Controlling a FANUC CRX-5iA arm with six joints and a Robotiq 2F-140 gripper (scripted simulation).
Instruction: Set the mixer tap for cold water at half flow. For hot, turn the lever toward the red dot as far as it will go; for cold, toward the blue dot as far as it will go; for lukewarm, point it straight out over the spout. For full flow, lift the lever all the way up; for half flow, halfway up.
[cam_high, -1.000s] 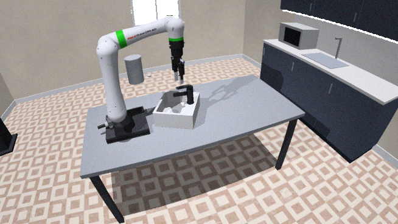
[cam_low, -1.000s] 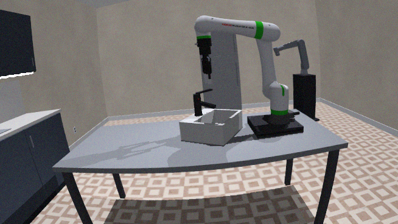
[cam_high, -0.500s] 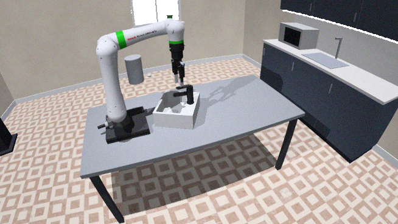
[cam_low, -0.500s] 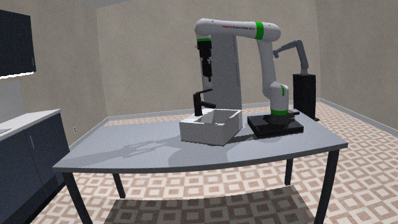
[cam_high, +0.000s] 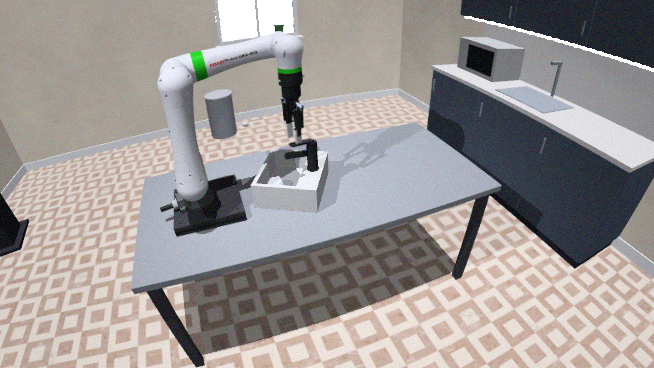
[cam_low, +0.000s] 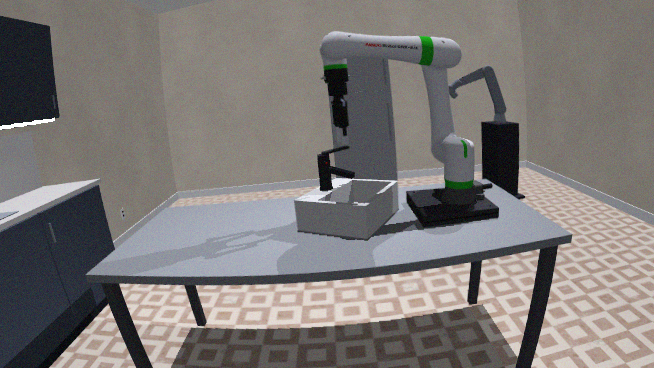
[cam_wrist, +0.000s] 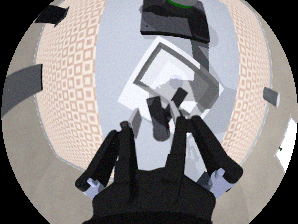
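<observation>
Right now the lever is 30 mm ahead of my hand and 50 mm below it. The rest, counted from my hand: white basin: 10 mm behind, 80 mm to the left, 290 mm below.
</observation>
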